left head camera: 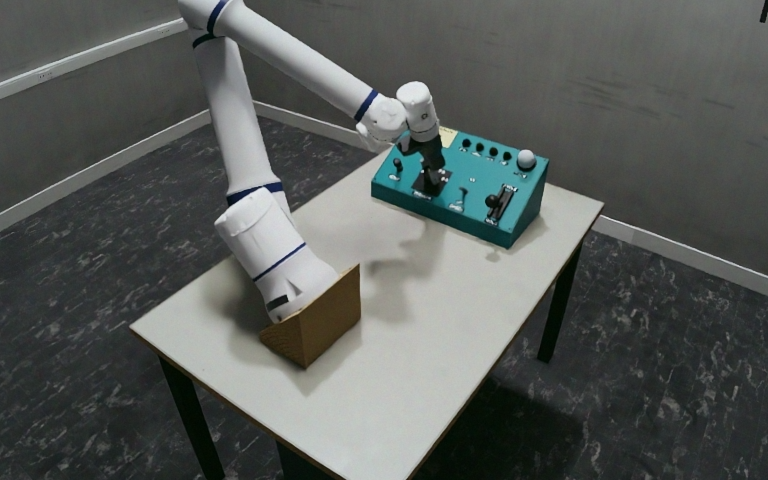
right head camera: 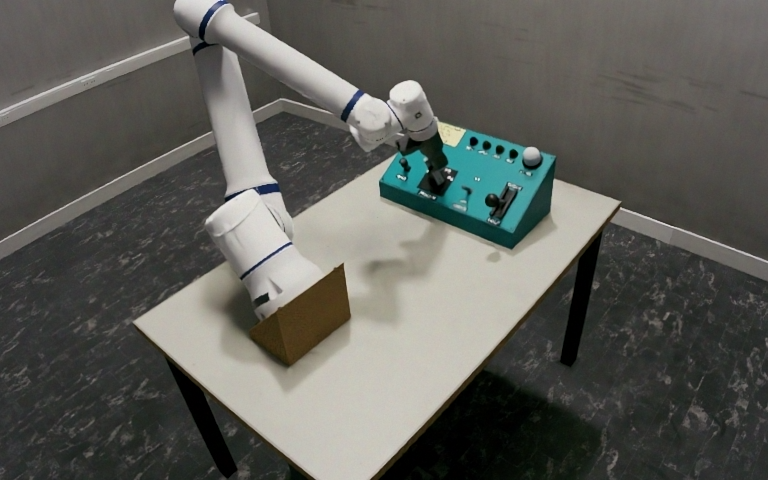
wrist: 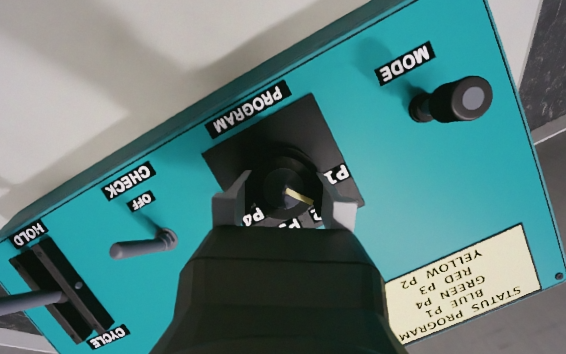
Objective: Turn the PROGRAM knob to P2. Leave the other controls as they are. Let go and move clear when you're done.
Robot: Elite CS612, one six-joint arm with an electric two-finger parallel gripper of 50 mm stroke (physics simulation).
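Places are measured from the arm's base along level axes (x ahead, y left, z up), in centimetres.
Pixels of known places: gripper, between the fingertips: (left head camera: 431, 177) (right head camera: 437, 177) (wrist: 283, 184); arm's base, origin of its link: (left head camera: 306, 299) (right head camera: 292, 298).
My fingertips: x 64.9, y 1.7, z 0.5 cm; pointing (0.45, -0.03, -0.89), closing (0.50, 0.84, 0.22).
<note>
Ahead of a thing's pixels: the offset from my fingertips to its top centre. "spot": to the spot under its first point.
The black PROGRAM knob {dx -1.2, dy +0.2, dz +2.5 cm} (wrist: 280, 182) stands on a black square plate (wrist: 305, 117) on the teal panel (left head camera: 481, 169) (right head camera: 492, 169) (wrist: 425, 190). My gripper (left head camera: 433, 180) (right head camera: 437, 176) (wrist: 283, 184) is shut on this knob, one finger on each side. In the wrist view the knob's pale pointer line {spot: dx -0.4, dy +1.0, dz +2.3 cm} (wrist: 300, 196) points between the P1 label {spot: dx +1.8, dy +4.0, dz -0.1 cm} (wrist: 336, 174) and the P2 label {spot: dx +3.7, dy +0.9, dz +1.1 cm} (wrist: 316, 215), nearer P2. The right finger partly covers P2. The P3 label {spot: dx +3.3, dy -1.4, dz +1.0 cm} (wrist: 289, 224) and P4 label {spot: dx +1.5, dy -3.7, dz +0.0 cm} (wrist: 253, 216) are partly hidden. In the head views the gripper largely hides the knob.
The MODE stick {dx +0.2, dy +12.1, dz +3.4 cm} (left head camera: 398, 164) (right head camera: 403, 164) (wrist: 465, 99) and CHECK lever {dx -2.1, dy -11.8, dz +2.5 cm} (wrist: 142, 246) stand on either side. The HOLD/CYCLE lever {dx -5.0, dy -23.6, dz +5.8 cm} (left head camera: 491, 201) (right head camera: 491, 200) (wrist: 35, 302), a white ball {spot: dx +10.0, dy -26.4, dz +10.1 cm} (left head camera: 526, 159) (right head camera: 531, 156), several black knobs and a status card {dx +14.9, dy +7.9, dz +8.8 cm} (wrist: 460, 285) share the panel.
</note>
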